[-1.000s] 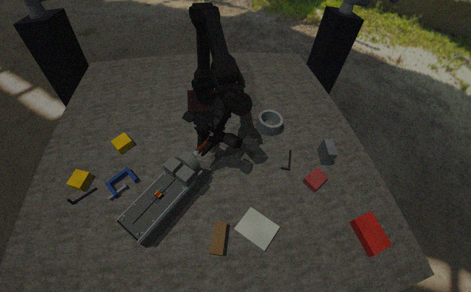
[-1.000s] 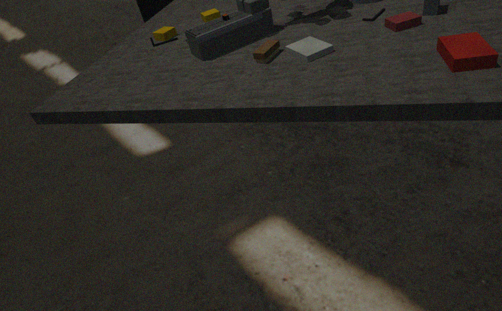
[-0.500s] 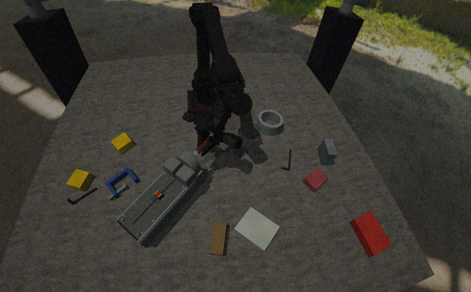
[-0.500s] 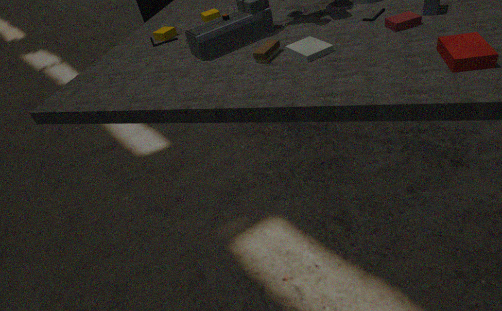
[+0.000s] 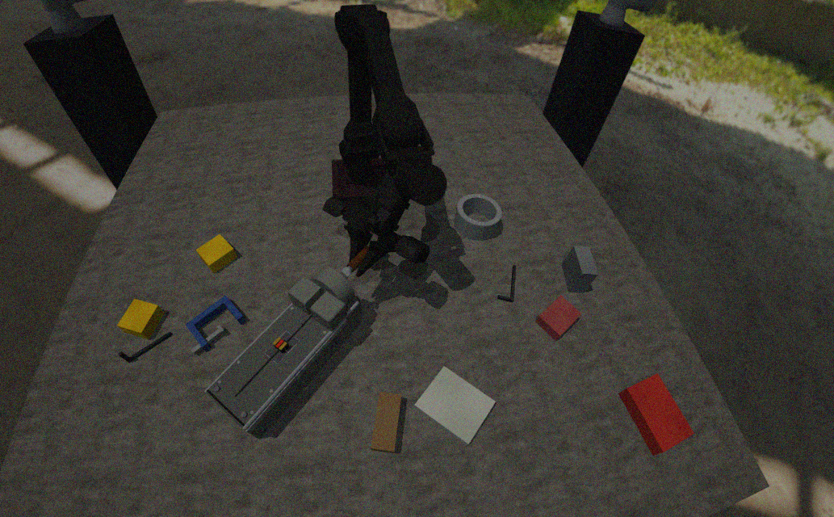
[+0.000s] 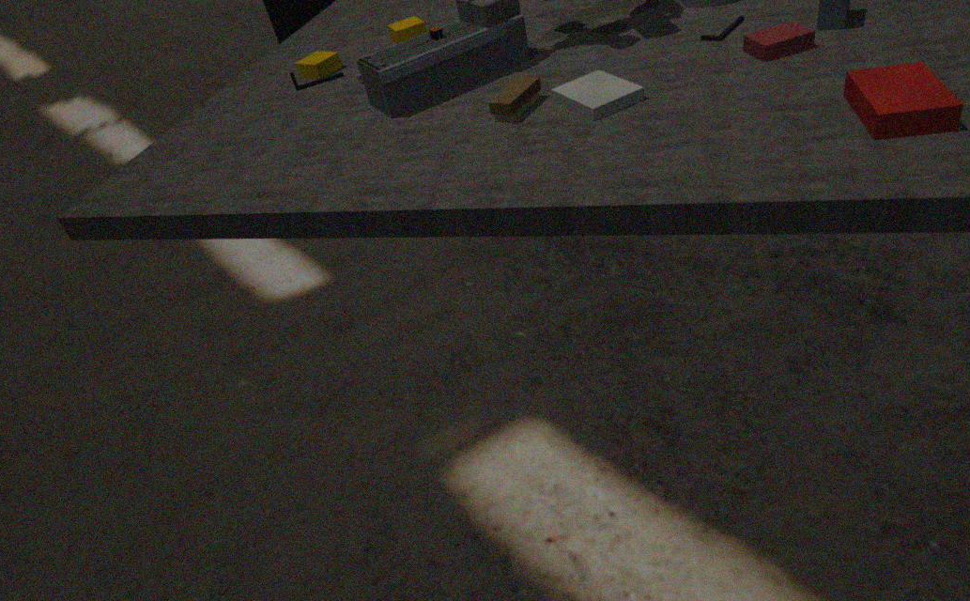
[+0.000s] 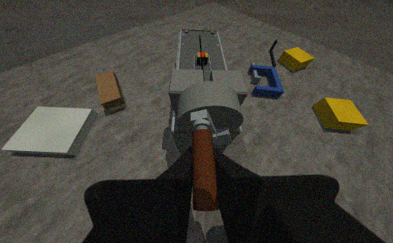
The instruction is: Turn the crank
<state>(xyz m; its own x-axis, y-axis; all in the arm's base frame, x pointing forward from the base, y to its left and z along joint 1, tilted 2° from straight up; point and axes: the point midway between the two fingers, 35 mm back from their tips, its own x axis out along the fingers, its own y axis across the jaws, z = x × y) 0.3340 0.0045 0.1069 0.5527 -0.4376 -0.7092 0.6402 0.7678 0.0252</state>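
Right now the brown crank handle is 1 cm behind my gripper tip, 1 cm to the left of it and 2 cm above it. From my gripper tip the other things lie so: white plate (21 cm ahead, 15 cm to the left, 8 cm below); red pointer (12 cm ahead, 12 cm to the right, 1 cm below); brown block (23 cm ahead, 4 cm to the left, 8 cm below).
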